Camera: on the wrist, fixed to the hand. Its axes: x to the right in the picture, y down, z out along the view.
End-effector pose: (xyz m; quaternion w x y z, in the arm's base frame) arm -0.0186 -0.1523 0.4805 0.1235 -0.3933 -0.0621 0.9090
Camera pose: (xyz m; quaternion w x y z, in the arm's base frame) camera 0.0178 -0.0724 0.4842 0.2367 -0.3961 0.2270 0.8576
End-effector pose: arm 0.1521 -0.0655 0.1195 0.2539 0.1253 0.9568 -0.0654
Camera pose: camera 0.1213 -0.1424 0.1489 0.1409 0.2049 0.9056 -0.3435
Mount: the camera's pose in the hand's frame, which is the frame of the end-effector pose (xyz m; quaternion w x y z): -0.0048 -0.0840 -0.0253 0.9505 0.3038 0.0655 0.0046
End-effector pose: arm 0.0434 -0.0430 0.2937 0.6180 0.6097 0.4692 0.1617
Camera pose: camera -0.0100 -0.0486 0.2241 0.3707 0.7588 0.5328 0.0539
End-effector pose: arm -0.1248 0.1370 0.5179 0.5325 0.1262 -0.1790 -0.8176
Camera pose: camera -0.1822 0.1684 0.4592 0.4833 0.3344 -0.3842 -0.7120
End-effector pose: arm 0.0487 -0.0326 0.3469 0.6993 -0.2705 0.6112 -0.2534
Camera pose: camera 0.0210 -0.0920 0.4055 0.7080 -0.0253 0.5510 -0.4410
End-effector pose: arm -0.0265 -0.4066 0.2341 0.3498 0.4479 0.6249 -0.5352
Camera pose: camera -0.1022 -0.3848 0.2730 0.1579 0.5699 0.4522 -0.6676
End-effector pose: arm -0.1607 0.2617 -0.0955 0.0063 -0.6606 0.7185 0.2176
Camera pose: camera -0.0731 0.2554 -0.0967 0.1586 -0.6369 0.7525 -0.0547
